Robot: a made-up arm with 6 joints. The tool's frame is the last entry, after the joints.
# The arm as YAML. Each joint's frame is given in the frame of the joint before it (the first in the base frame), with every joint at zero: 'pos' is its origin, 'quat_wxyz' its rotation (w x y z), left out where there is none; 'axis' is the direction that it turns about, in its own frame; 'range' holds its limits. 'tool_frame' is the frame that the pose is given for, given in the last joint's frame.
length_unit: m
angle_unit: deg
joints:
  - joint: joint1
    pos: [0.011, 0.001, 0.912]
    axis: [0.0, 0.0, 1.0]
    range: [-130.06, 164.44]
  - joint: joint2
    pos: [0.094, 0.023, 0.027]
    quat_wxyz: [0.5, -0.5, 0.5, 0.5]
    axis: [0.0, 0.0, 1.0]
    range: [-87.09, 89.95]
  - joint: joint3
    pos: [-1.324, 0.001, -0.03]
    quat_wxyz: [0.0, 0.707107, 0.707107, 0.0]
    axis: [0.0, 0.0, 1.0]
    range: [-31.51, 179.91]
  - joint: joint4
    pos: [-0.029, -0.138, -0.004]
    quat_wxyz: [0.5, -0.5, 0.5, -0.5]
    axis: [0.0, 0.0, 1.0]
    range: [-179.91, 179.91]
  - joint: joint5
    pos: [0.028, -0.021, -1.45]
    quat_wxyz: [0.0, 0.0, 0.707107, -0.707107]
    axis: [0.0, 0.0, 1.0]
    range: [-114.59, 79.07]
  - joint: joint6
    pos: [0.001, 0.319, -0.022]
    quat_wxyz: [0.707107, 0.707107, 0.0, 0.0]
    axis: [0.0, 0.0, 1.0]
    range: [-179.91, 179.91]
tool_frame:
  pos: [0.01, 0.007, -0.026]
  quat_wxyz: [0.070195, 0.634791, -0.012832, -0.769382]
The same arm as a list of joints. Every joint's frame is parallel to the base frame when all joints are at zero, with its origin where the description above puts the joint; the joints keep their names.
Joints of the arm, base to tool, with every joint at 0 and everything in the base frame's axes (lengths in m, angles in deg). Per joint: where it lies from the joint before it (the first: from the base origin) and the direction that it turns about. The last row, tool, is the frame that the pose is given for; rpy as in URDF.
joint1: xyz 0.0110 0.0010 0.9120 axis +z
joint2: xyz 0.0940 0.0230 0.0270 axis +y
joint3: xyz -0.0010 -0.0300 1.3240 axis -y
joint4: xyz 0.0290 0.0040 0.1380 axis -x
joint5: xyz 1.4500 -0.0210 0.0280 axis -y
joint6: xyz 0.3190 0.0220 -0.0010 axis -x
tool: xyz 0.0260 -0.0070 -0.0100 rpy -5.35 -10.62 7.27
Joint limits (deg, base to tool): -130.06..164.44 -87.09..89.95 -31.51..179.91 -179.91..179.91 -114.59..79.07 -179.91..179.91

